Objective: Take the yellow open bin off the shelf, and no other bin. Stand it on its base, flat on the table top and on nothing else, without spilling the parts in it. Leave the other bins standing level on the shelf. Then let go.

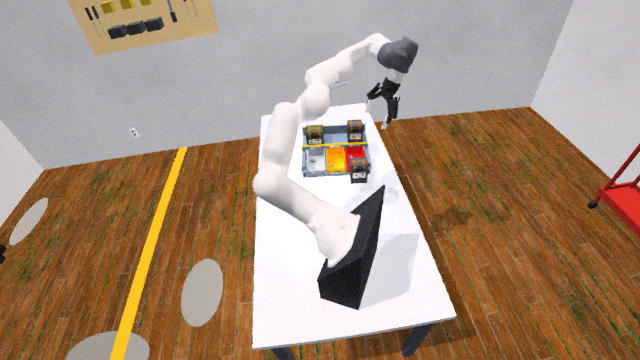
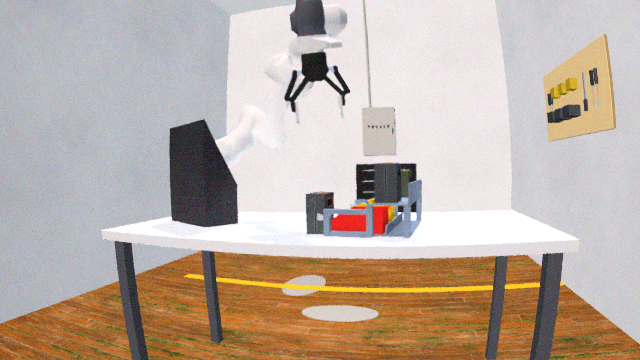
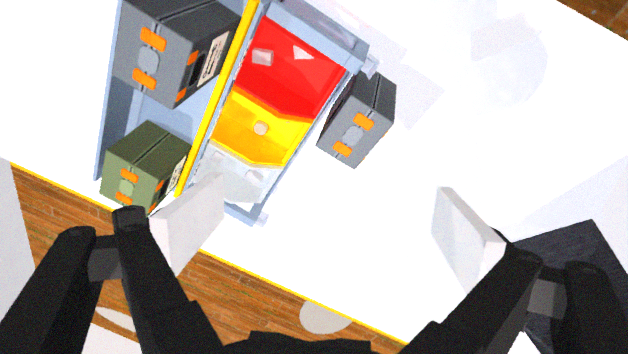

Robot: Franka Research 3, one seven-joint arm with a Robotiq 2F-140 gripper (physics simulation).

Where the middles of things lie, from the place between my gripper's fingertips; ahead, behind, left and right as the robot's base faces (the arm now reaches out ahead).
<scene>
My gripper is now 8 cm short of the red bin (image 2: pixel 341 222), 10 cm to the right of it and 32 cm above it. The rest, counted from my hand: pale grey bin (image 3: pixel 237 189): 3 cm ahead, 32 cm to the left, 32 cm below; yellow open bin (image 3: pixel 234 130): 5 cm ahead, 21 cm to the left, 32 cm below.
</scene>
